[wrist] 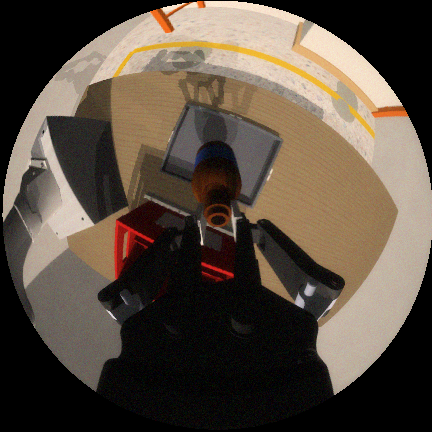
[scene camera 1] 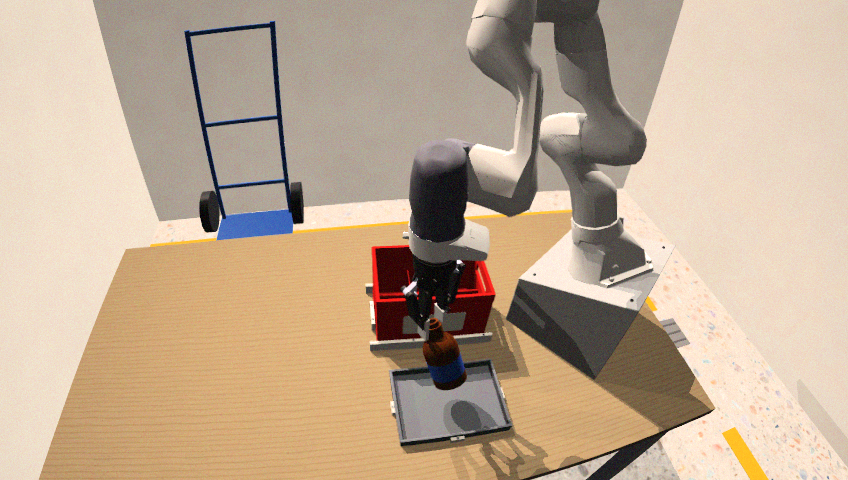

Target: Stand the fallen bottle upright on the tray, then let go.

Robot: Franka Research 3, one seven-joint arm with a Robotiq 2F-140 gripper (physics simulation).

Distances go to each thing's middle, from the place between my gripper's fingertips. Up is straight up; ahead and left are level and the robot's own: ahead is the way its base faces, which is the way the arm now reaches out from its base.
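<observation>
The brown bottle (scene camera 1: 441, 352) has my hand 40 mm above it, 30 mm past it and 40 mm to the right of it. Going by their middles, the brown bottle is the nearest to my hand of the things named here. Then there is the pale rail (scene camera 1: 406, 343), which is 170 mm below my hand, 100 mm to the right of it and 20 mm behind it. As for the grey tray (scene camera 1: 424, 411), I see it 80 mm to the left of my hand, 50 mm behind it and 180 mm below it.
</observation>
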